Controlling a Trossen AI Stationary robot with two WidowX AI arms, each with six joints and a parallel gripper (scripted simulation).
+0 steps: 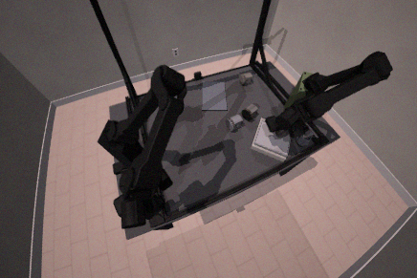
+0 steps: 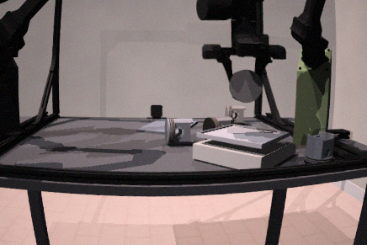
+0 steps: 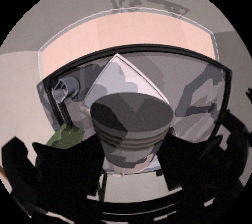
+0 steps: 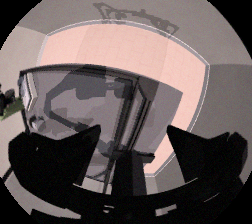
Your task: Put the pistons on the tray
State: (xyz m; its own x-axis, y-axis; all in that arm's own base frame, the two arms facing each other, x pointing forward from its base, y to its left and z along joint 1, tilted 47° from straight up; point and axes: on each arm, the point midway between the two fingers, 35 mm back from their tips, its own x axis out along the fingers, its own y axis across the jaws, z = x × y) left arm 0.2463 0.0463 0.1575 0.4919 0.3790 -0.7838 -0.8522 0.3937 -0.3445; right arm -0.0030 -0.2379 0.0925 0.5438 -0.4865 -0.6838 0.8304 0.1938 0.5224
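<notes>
My left hand is 420 mm past the flat grey steel tray, 160 mm to the left of it and 200 mm above it. From my left hand the other things lie so: piston: 460 mm behind, 80 mm to the left, 170 mm below; white scale pan: 10 mm behind, 10 mm to the left, 150 mm below.
</notes>
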